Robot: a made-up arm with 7 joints. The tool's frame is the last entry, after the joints.
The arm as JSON. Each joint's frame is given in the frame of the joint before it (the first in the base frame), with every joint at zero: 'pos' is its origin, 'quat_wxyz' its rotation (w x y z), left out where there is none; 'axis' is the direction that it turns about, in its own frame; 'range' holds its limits. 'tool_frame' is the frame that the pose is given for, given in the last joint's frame.
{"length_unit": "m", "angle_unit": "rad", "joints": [
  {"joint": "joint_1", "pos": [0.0, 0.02, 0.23], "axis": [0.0, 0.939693, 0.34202], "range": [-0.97, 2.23]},
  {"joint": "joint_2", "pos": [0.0, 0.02, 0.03], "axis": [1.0, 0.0, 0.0], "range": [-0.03, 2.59]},
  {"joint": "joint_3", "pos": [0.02, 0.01, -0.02], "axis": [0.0, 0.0, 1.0], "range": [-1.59, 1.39]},
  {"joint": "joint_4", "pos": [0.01, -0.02, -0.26], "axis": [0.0, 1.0, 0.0], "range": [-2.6, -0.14]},
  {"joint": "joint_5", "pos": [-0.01, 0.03, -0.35], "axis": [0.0, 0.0, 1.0], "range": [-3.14, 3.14]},
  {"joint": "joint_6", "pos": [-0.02, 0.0, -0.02], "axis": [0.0, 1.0, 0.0], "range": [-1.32, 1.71]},
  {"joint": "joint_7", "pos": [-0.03, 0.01, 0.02], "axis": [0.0, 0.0, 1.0], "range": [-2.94, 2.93]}
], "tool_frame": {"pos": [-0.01, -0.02, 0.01], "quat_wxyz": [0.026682, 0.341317, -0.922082, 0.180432]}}
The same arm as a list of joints. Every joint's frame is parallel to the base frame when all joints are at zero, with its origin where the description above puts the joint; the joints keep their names.
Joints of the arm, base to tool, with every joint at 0 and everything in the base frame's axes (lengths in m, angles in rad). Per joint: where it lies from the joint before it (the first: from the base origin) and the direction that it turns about. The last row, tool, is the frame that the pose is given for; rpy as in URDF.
joint_1: axis 0 0.9397 0.342 origin 0.0000 0.0200 0.2300
joint_2: axis 1 0 0 origin 0.0000 0.0200 0.0300
joint_3: axis 0 0 1 origin 0.0200 0.0100 -0.0200
joint_4: axis 0 1 0 origin 0.0100 -0.0200 -0.2600
joint_5: axis 0 0 1 origin -0.0100 0.0300 -0.3500
joint_6: axis 0 1 0 origin -0.0200 0.0000 -0.0200
joint_7: axis 0 0 1 origin -0.0300 0.0100 0.0200
tool: origin -0.0100 -0.0200 0.0100 rpy -2.8166 -0.1732 -2.4610
Joint limits (rad, base to tool): -0.9700..2.2300 -0.0300..2.5900 -1.5900..1.3900 -2.6000..-0.1400 -3.1400..3.1400 -1.3200..1.7100 -2.9400..2.9300

